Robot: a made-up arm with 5 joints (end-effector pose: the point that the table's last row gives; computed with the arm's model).
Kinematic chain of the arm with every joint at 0, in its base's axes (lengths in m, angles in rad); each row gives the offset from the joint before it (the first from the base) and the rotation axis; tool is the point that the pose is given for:
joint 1: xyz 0 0 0.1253 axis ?
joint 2: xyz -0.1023 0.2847 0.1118 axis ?
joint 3: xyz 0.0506 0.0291 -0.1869 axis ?
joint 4: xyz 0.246 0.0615 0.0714 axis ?
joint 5: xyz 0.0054 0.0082 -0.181 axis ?
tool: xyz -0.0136 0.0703 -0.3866
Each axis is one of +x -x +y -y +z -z.
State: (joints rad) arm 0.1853 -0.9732 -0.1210 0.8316 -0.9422
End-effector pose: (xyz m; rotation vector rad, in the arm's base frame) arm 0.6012 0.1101 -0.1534 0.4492 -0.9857 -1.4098
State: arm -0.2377 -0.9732 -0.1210 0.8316 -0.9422
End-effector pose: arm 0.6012 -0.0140 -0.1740 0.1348 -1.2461 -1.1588
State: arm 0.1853 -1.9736 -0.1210 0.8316 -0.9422
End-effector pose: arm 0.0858 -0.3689 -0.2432 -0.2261 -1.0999 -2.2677
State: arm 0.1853 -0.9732 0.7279 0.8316 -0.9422
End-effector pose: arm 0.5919 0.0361 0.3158 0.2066 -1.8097 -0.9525
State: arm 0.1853 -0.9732 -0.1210 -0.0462 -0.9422
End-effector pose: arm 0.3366 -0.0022 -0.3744 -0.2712 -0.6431 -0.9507
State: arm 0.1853 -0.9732 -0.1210 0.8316 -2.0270
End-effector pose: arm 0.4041 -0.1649 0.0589 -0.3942 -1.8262 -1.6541
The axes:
joint 1: +x
joint 2: +z
joint 3: -y
joint 4: +x
joint 5: +y

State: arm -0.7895 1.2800 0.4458 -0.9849 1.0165
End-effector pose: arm 0.0844 -0.0017 -0.2879 -1.6702 0.1976 0.5411
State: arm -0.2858 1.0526 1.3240 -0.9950 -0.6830
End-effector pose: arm 0.3476 0.5866 0.2982 -0.2152 -2.0632 0.5616
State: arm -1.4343 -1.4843 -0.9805 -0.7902 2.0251
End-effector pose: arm 0.0448 0.0472 -0.1543 0.9547 1.5801 -2.0658
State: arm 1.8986 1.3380 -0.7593 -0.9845 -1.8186
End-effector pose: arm -0.0429 0.2712 1.0174 1.0916 -2.8258 0.4030
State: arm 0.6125 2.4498 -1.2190 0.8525 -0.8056
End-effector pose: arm -0.4667 0.3201 -0.4113 0.2144 0.0915 1.7548
